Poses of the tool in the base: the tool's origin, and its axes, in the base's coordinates. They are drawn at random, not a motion.
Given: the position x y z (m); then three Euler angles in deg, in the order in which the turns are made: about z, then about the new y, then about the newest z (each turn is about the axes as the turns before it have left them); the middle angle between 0 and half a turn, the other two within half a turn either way.
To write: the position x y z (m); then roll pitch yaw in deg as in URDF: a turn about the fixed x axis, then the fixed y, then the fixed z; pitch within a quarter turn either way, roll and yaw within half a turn. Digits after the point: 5 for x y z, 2 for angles.
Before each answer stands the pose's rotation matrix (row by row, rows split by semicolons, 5 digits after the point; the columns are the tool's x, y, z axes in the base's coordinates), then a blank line. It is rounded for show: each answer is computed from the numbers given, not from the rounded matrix.
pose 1, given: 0.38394 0.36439 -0.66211 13.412 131.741 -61.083
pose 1, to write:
-0.11011 -0.67902 0.72581; -0.92612 0.33518 0.17307; -0.36080 -0.65313 -0.66576

0.38394 0.36439 -0.66211 -135.55 21.15 -96.78
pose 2, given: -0.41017 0.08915 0.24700 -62.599 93.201 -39.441
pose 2, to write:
-0.58386 0.66931 0.45950; -0.25408 0.38691 -0.88642; -0.77107 -0.63429 -0.05584

-0.41017 0.08915 0.24700 -95.03 50.45 -156.48
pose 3, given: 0.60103 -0.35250 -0.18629 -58.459 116.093 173.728
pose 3, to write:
0.32181 -0.82203 0.46979; -0.31546 -0.56093 -0.76540; 0.89271 0.09811 -0.43983

0.60103 -0.35250 -0.18629 167.42 -63.22 -44.43
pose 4, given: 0.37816 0.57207 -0.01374 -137.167 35.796 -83.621
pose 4, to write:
-0.74174 -0.51560 -0.42893; 0.66753 -0.62950 -0.39765; -0.06499 -0.58128 0.81110

0.37816 0.57207 -0.01374 -35.63 3.73 138.01
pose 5, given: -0.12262 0.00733 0.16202 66.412 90.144 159.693
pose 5, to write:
-0.31711 0.85984 0.40016; 0.14103 -0.37449 0.91644; 0.93784 0.34705 -0.00251

-0.12262 0.00733 0.16202 90.41 -69.69 156.02
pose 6, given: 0.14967 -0.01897 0.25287 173.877 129.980 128.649
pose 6, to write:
-0.48230 -0.43232 -0.76190; -0.73373 0.67451 0.08173; 0.47857 0.59845 -0.64252

0.14967 -0.01897 0.25287 137.03 -28.59 -123.32
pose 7, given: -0.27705 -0.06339 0.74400 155.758 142.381 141.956
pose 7, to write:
-0.82183 -0.12174 -0.55658; -0.30580 0.91852 0.25063; 0.48072 0.37617 -0.79209

-0.27705 -0.06339 0.74400 154.60 -28.73 -159.59
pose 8, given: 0.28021 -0.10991 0.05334 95.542 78.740 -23.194
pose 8, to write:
0.37467 -0.92231 -0.09472; 0.21668 -0.01223 0.97617; -0.90148 -0.38626 0.19526

0.28021 -0.10991 0.05334 -63.18 64.35 30.04
